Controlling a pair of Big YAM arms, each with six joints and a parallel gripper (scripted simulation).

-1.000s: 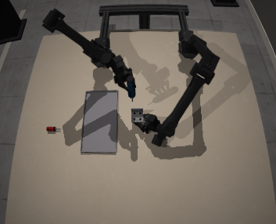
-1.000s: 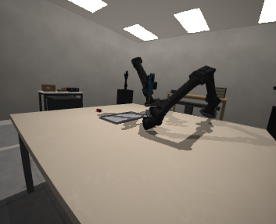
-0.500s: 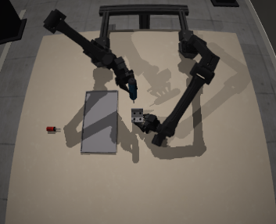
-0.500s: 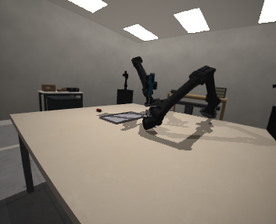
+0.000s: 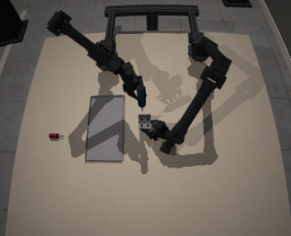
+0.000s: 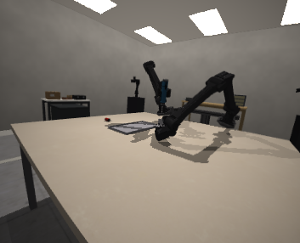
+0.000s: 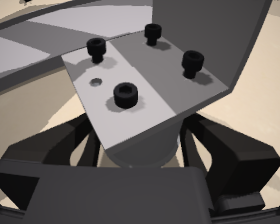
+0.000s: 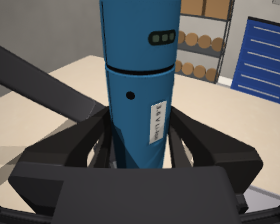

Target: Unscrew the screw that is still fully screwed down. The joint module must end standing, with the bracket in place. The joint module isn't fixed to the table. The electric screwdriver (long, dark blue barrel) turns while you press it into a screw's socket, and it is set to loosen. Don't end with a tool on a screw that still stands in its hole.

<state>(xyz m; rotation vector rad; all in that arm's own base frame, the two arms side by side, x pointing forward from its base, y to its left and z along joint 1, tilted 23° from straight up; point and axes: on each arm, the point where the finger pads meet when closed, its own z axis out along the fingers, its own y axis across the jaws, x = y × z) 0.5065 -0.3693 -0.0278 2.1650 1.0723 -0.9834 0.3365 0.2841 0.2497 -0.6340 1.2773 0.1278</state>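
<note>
Right now the joint module is 10 mm above my left hand. Also, from my left hand: grey bracket 50 mm above; flat grey tray 30 mm behind, 240 mm to the right, 20 mm below; red-handled tool 550 mm to the right, 10 mm below.
</note>
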